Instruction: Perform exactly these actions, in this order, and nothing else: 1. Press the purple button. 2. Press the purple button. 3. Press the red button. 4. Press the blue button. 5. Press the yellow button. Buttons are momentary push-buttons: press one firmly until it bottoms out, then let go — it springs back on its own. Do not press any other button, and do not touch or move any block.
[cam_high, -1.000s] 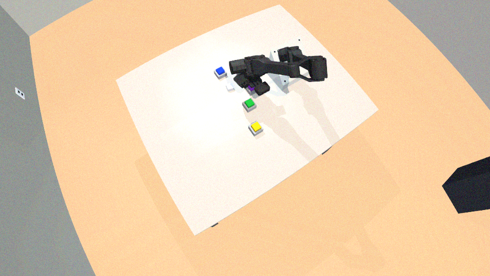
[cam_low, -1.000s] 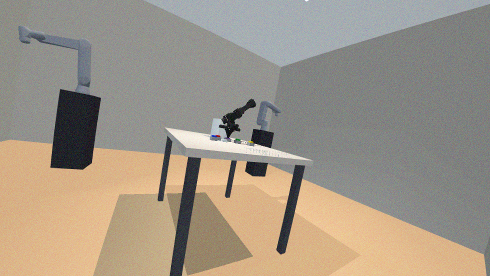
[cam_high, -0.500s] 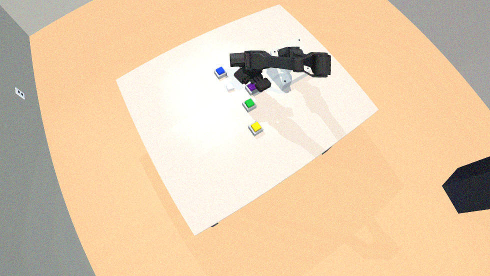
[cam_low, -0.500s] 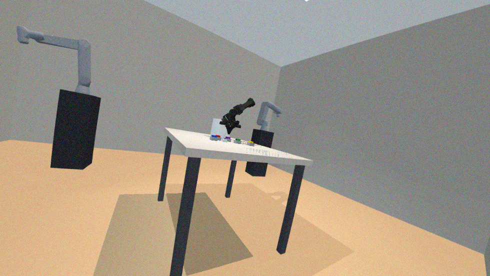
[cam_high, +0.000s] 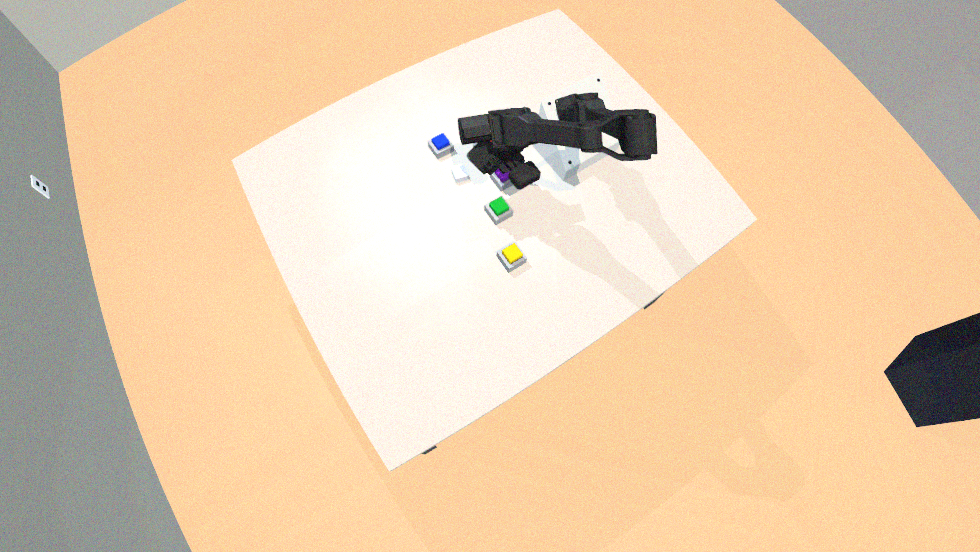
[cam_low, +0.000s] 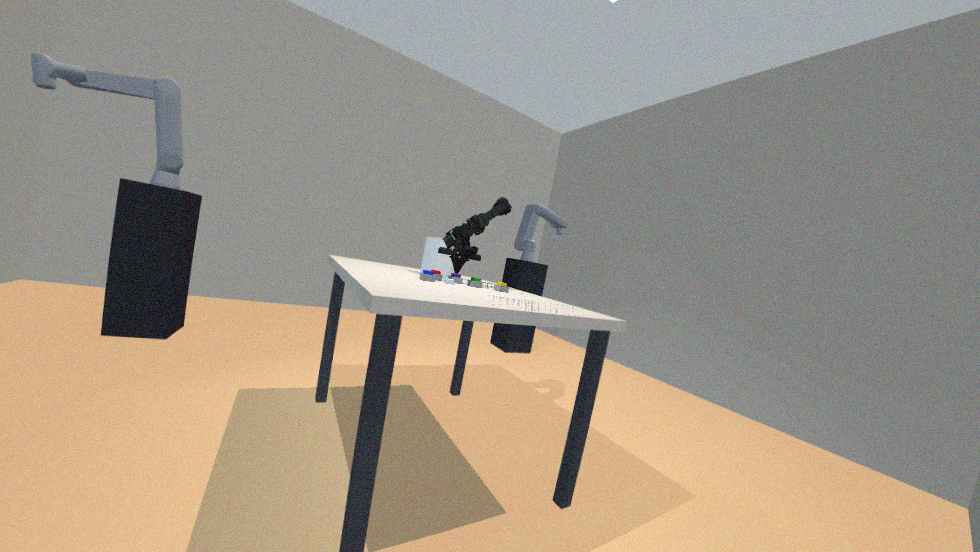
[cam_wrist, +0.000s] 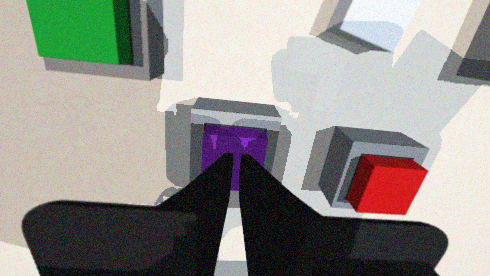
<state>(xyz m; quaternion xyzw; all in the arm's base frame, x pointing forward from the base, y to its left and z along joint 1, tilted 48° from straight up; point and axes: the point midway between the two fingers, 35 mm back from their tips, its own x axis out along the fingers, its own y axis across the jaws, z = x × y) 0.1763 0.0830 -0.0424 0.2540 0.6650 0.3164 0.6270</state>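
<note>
Right now the purple button is 10 mm below my gripper tip. From my gripper tip the other things lie so: small white block 80 mm ahead, 60 mm to the right, 30 mm below; green button 50 mm ahead, 70 mm to the left, 10 mm below; red button 10 mm behind, 90 mm to the right, 10 mm below.
</note>
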